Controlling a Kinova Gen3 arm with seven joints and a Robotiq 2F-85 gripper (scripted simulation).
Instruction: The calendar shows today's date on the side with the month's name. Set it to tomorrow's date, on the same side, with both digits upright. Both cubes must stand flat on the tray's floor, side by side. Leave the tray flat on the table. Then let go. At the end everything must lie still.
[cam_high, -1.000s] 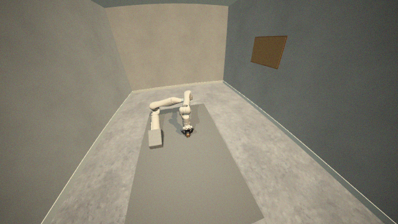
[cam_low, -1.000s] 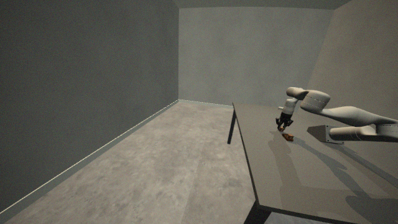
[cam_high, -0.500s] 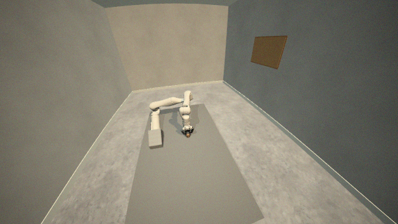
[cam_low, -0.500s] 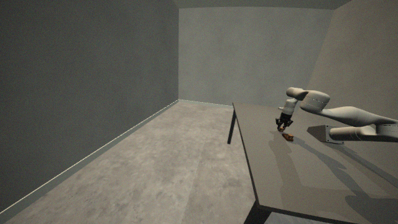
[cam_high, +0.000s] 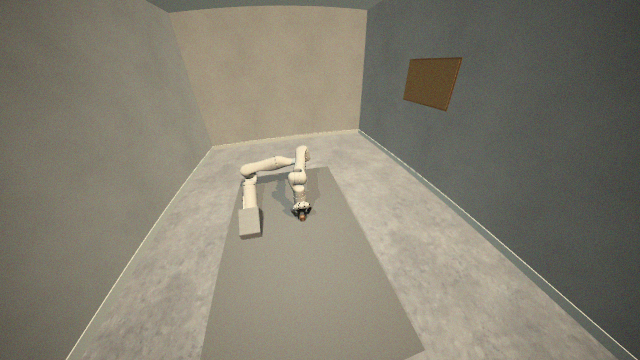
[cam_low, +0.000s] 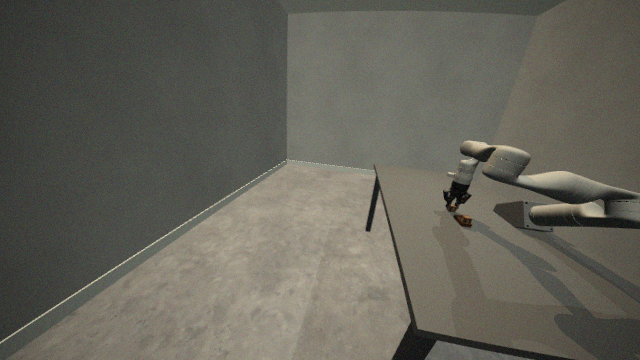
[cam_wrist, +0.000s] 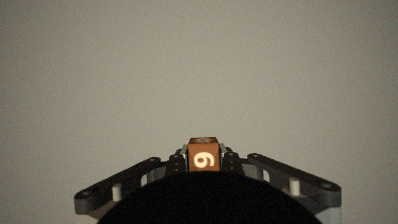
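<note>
My gripper is now 10 mm above the digit cube. The rest, counted from my hand: orange tray (110 mm to the left, 20 mm below).
</note>
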